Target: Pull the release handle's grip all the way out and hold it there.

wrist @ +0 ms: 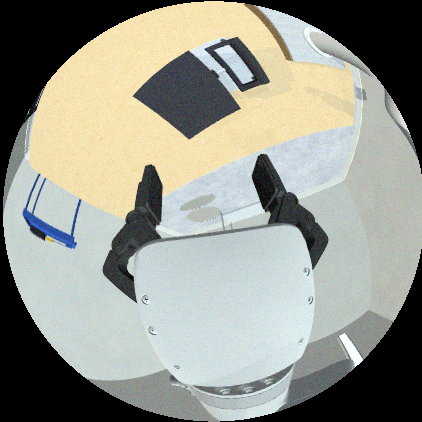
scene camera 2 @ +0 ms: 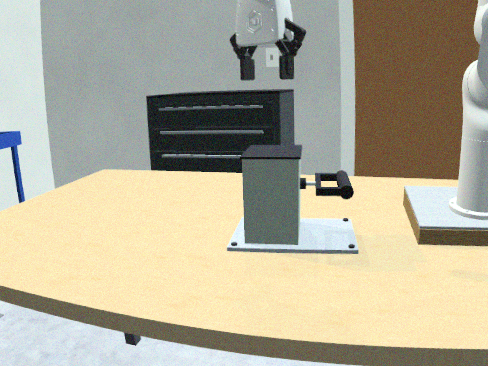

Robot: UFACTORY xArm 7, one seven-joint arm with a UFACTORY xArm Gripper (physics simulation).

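Observation:
The release handle (scene camera 2: 345,184) (wrist: 257,65) is a black frame with a round grip bar at its outer end. It sticks out on a short thin rod from the right side of a grey-green box (scene camera 2: 271,200) with a dark top. In the wrist view the box's dark top (wrist: 189,95) shows beside the handle. The box stands on a pale base plate (scene camera 2: 325,240) with dark bolts. My gripper (scene camera 2: 267,75) (wrist: 206,167) is open and empty. In the scene view it hangs well above the box, up and to the left of the handle, apart from both.
The wooden table (scene camera 2: 150,260) (wrist: 90,120) carries the box. The white robot base stands on a raised block (scene camera 2: 435,210) at the right. A black drawer cabinet (scene camera 2: 215,120) stands behind the table. A blue-framed item (scene camera 2: 10,139) (wrist: 50,228) stands off to one side.

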